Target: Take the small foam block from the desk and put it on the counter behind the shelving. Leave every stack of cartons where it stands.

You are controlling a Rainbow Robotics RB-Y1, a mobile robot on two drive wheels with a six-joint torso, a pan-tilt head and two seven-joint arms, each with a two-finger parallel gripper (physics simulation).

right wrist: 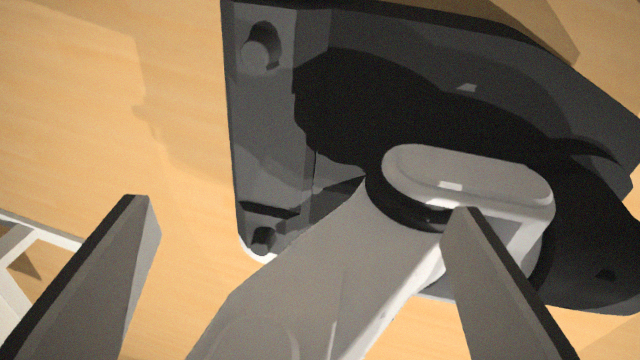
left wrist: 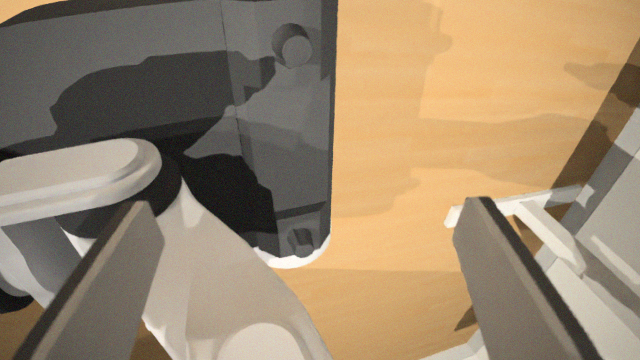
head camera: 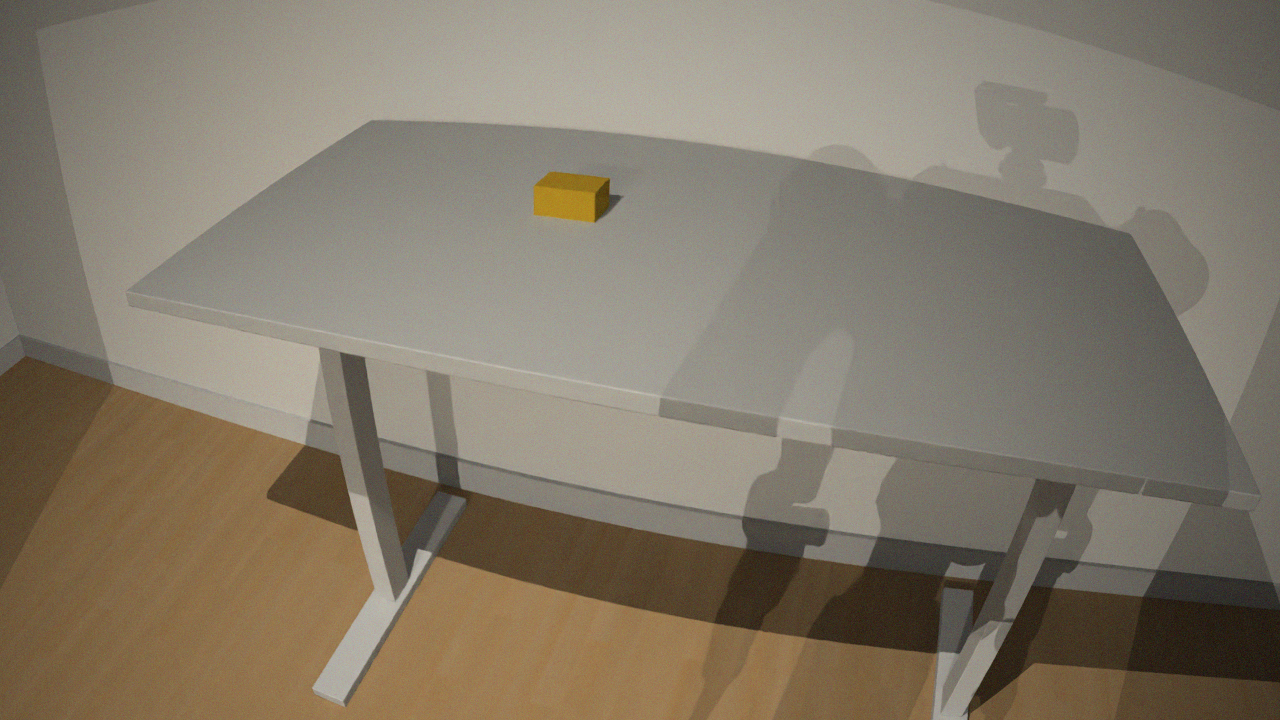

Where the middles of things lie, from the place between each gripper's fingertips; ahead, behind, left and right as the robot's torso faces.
Labels:
My left hand is 1100 mm short of the yellow foam block (head camera: 578, 197), 40 mm to the right of it and 430 mm below it.
The yellow foam block lies 115 cm ahead of my right hand, 48 cm to the left of it and 44 cm above it.

